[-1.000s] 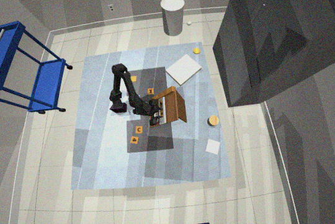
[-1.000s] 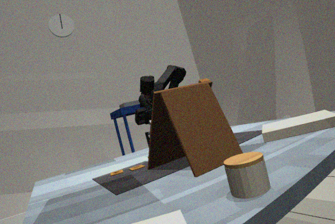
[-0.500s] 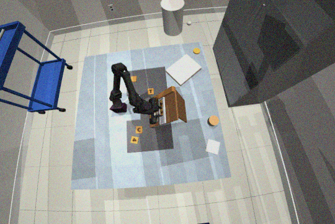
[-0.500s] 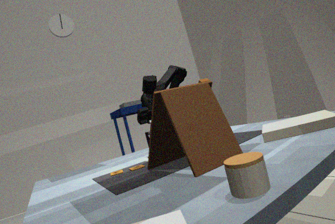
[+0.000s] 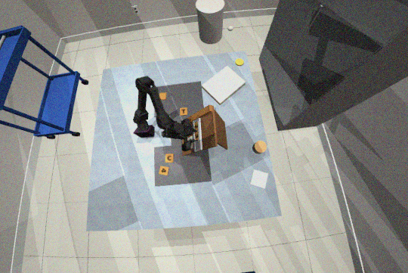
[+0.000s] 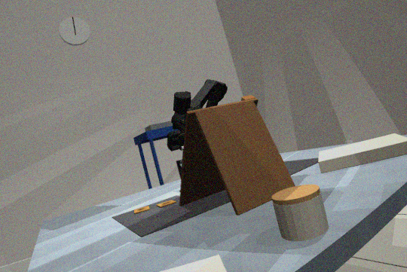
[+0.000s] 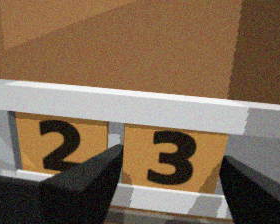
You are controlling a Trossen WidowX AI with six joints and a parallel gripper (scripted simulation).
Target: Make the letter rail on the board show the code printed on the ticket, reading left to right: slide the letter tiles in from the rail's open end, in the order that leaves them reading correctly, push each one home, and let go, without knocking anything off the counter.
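Now: gripper tip 7 cm above the white ticket, 6 cm past it and 1 cm to the left of it. From my gripper tip the other things lie so: cream slab 39 cm to the left, 28 cm ahead, 14 cm below; tan-lidded jar 39 cm ahead, 15 cm to the right, 13 cm below; white card 34 cm to the right, 33 cm ahead, 16 cm below.
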